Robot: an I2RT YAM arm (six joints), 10 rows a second.
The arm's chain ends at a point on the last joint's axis. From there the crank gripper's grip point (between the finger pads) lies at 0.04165 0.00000 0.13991 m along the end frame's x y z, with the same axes.
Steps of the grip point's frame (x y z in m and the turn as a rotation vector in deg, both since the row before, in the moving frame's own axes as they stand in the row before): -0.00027, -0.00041, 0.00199, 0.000, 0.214, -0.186; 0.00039, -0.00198, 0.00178, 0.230, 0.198, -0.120; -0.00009, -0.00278, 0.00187, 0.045, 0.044, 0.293; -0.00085, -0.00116, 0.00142, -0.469, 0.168, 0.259; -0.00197, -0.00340, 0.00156, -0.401, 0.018, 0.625; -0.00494, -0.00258, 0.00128, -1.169, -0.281, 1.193; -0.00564, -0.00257, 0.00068, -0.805, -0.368, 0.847; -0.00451, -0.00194, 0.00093, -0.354, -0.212, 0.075
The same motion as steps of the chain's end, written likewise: -0.00079, -0.00027, 0.00215, 0.000, 0.214, -0.186; -0.00009, -0.00133, 0.00193, 0.230, 0.198, -0.120; -0.00020, -0.00288, 0.00190, 0.045, 0.044, 0.293; -0.00126, -0.00249, 0.00155, -0.469, 0.168, 0.259; -0.00201, -0.00483, 0.00158, -0.401, 0.018, 0.625; -0.00421, -0.00630, 0.00112, -1.169, -0.281, 1.193; -0.00472, -0.00515, 0.00043, -0.805, -0.368, 0.847; -0.00399, -0.00286, 0.00078, -0.354, -0.212, 0.075
